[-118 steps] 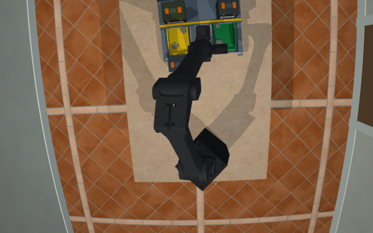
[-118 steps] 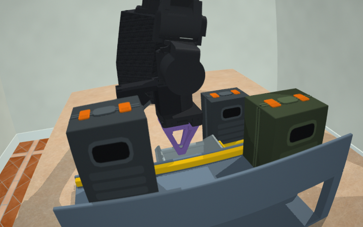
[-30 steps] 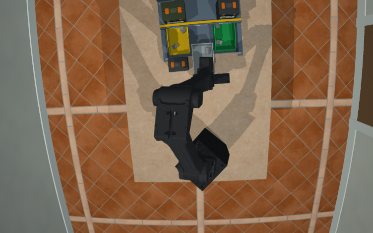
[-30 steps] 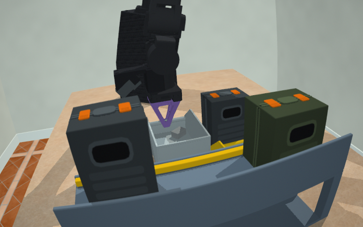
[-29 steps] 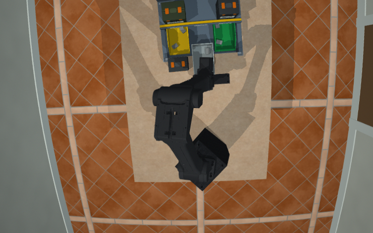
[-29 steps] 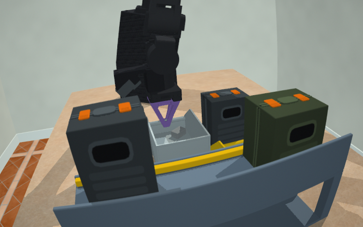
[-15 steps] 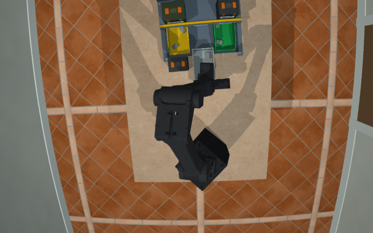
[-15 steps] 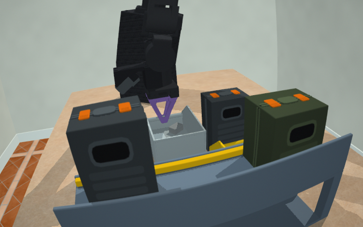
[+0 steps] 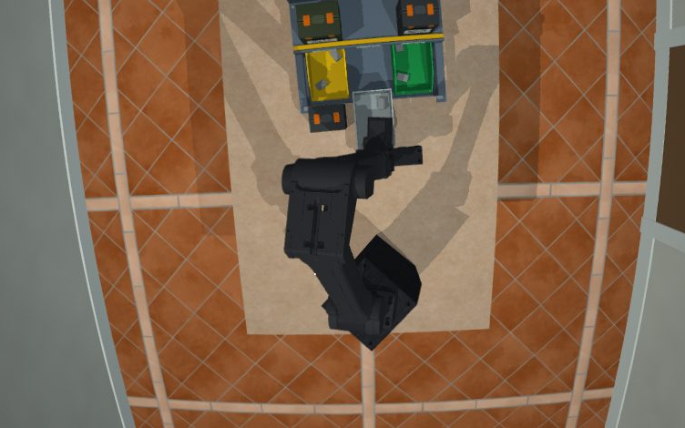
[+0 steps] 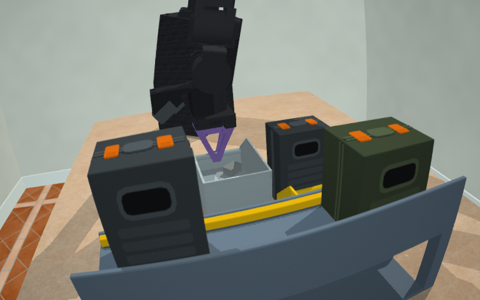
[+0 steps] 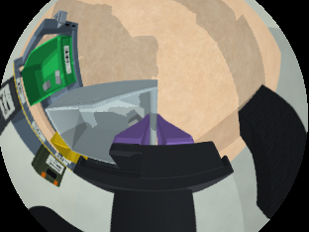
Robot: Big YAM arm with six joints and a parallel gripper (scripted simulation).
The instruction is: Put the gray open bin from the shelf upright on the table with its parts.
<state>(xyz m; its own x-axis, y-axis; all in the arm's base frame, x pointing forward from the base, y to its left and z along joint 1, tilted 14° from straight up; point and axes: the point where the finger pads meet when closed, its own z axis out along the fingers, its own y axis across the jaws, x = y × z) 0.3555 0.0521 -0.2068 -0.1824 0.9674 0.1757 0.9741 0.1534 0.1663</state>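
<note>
The gray open bin lies 8 cm ahead of my hand and 1 cm to the left of it. Round my hand: green bin (25 cm ahead, 7 cm to the right, 1 cm below); yellow bin (22 cm ahead, 15 cm to the left, 1 cm below); yellow rail (29 cm ahead, 5 cm to the left, 5 cm above).
</note>
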